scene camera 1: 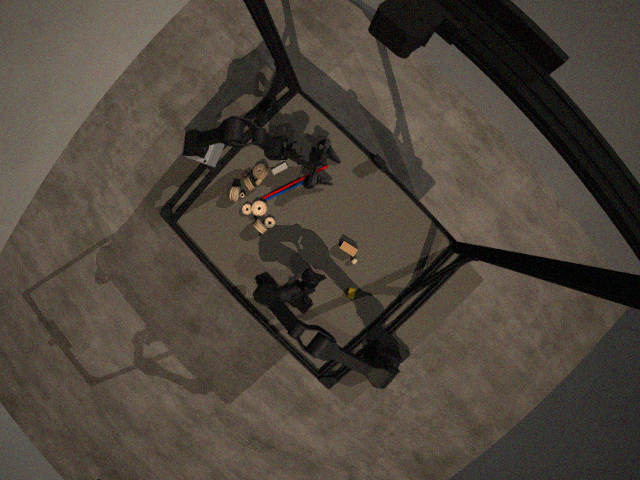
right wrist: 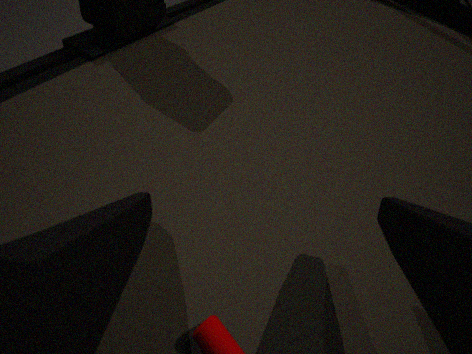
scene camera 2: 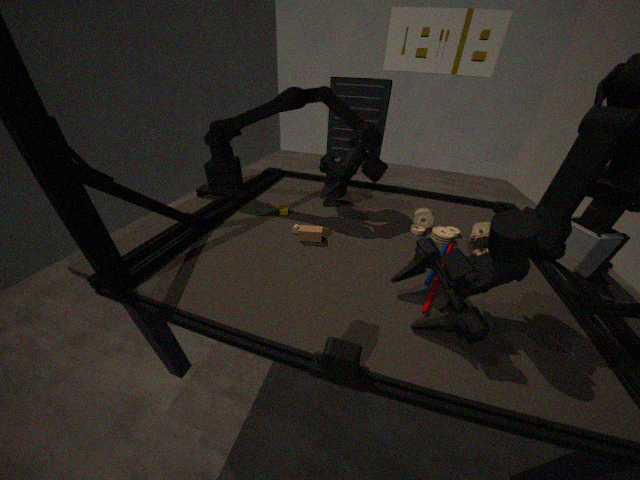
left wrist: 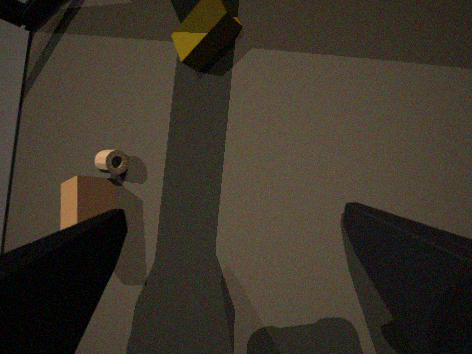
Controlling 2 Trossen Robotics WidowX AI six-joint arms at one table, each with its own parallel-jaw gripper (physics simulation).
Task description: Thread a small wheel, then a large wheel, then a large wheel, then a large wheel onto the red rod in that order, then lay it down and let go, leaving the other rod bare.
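Frame: origin at the left arm's base, x ahead, y down, z left, level; metres.
Seen in the pictures: left gripper, fingertip midpoint: [scene camera 1: 320, 283] [scene camera 2: 322, 202] [left wrist: 236, 216]; right gripper, fingertip midpoint: [scene camera 1: 336, 173] [right wrist: 265, 205] [scene camera 2: 400, 302]; left arm's base, origin of the base link: [scene camera 1: 384, 367] [scene camera 2: 222, 160]; right arm's base, origin of the base link: [scene camera 1: 200, 147] [scene camera 2: 592, 226].
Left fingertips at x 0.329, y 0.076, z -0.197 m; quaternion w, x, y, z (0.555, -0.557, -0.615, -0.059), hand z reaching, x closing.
Note:
Offsets run from my left fingertips to a thing's top centre.
The red rod {dy +0.022, dx +0.222, dz -0.314 m} [scene camera 1: 284, 187] [scene camera 2: 430, 296] [right wrist: 218, 337] lies slanting beside the blue rod {dy +0.022, dx +0.237, dz -0.280 m} [scene camera 1: 295, 186] [scene camera 2: 429, 277]. Near their left end in scene camera 1 are a large wheel {dy +0.011, dx +0.312, dz -0.176 m} [scene camera 1: 254, 211] and small wheels {dy +0.018, dx +0.358, dz -0.157 m} [scene camera 1: 243, 208] {dy +0.018, dx +0.257, dz -0.140 m} [scene camera 1: 266, 220]; a thicker wheel piece {dy -0.026, dx +0.282, dz -0.115 m} [scene camera 1: 259, 226] lies lower. More wheels {dy -0.016, dx +0.357, dz -0.309 m} [scene camera 1: 255, 167] {dy -0.026, dx +0.420, dz -0.198 m} [scene camera 1: 234, 194] lie up-left. I cannot tell whether any wheel is on a rod. My right gripper [scene camera 1: 334, 172] [scene camera 2: 403, 303] [right wrist: 265, 205] is open and empty above the red rod's free end. My left gripper [scene camera 1: 318, 279] [scene camera 2: 329, 201] [left wrist: 236, 216] is open and empty, away from the rods.
An orange-brown block {dy +0.002, dx -0.052, dz -0.154 m} [scene camera 1: 348, 248] [scene camera 2: 310, 234] [left wrist: 95, 197] lies beside a small pale cylinder {dy +0.013, dx -0.086, dz -0.119 m} [scene camera 1: 354, 260] [scene camera 2: 295, 227] [left wrist: 102, 160]. A yellow piece {dy +0.017, dx -0.121, dz -0.001 m} [scene camera 1: 351, 293] [scene camera 2: 283, 210] [left wrist: 207, 27] lies near the left arm. A white block {dy +0.020, dx +0.294, dz -0.343 m} [scene camera 1: 279, 168] lies near the upper wheels. Dark rails edge the table.

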